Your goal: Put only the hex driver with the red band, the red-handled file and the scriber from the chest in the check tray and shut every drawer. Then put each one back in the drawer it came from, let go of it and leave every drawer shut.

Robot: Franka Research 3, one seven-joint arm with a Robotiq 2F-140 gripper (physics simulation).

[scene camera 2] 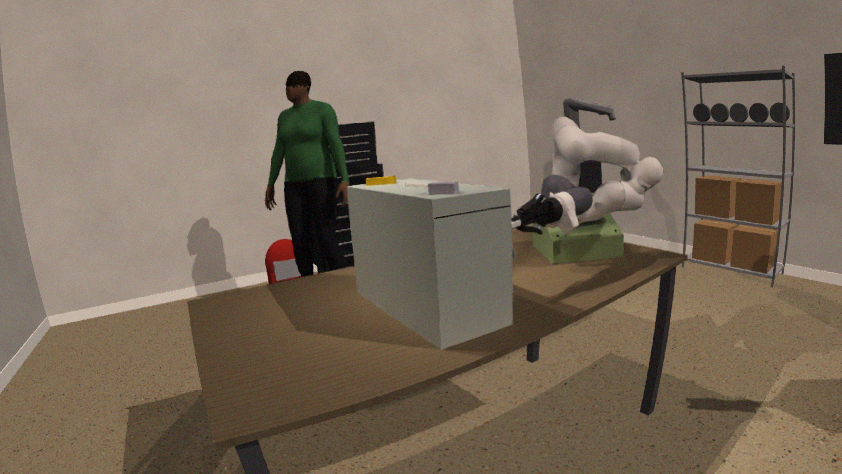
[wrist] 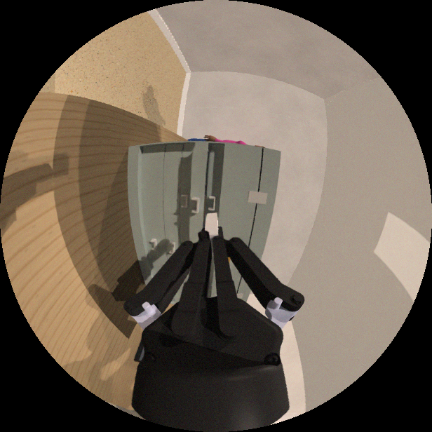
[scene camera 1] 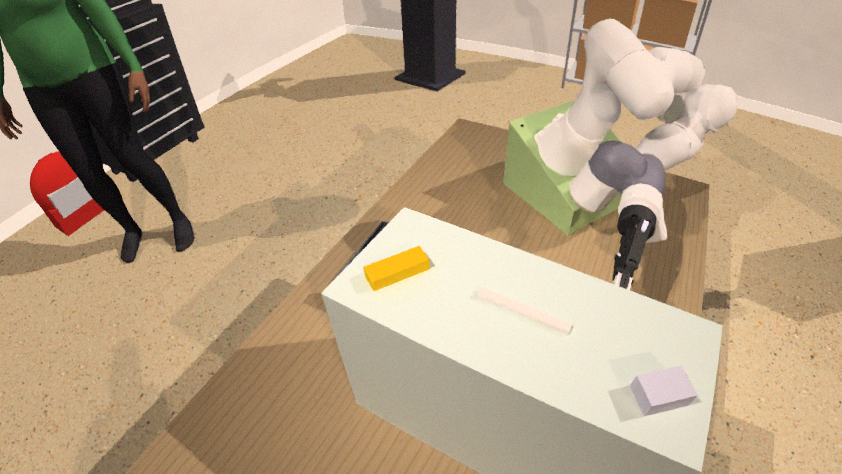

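The pale grey-green chest [scene camera 1: 447,376] [scene camera 2: 394,253] [wrist: 235,170] stands on the table. In the wrist view its front shows several drawer fronts and small handles, among them one handle [wrist: 211,203] by a dark upright strip and another handle [wrist: 195,205] beside it. I cannot tell whether any drawer stands slightly out. My gripper [scene camera 1: 622,282] [scene camera 2: 515,222] [wrist: 212,220] is shut and empty, its pale fingertips pointing at the chest's front close to these handles. The hex driver, the file and the scriber do not show. I cannot make out the check tray.
On the chest's top lie a yellow block [scene camera 1: 397,267] [scene camera 2: 380,180], a long pale pink bar [scene camera 1: 523,310] and a lilac block [scene camera 1: 664,389] [scene camera 2: 443,187]. The arm's green base [scene camera 1: 536,170] [scene camera 2: 580,244] stands on the wooden table [scene camera 1: 265,376] [scene camera 2: 282,365] [wrist: 45,210]. A person in green [scene camera 1: 58,47] [scene camera 2: 306,141] stands beyond.
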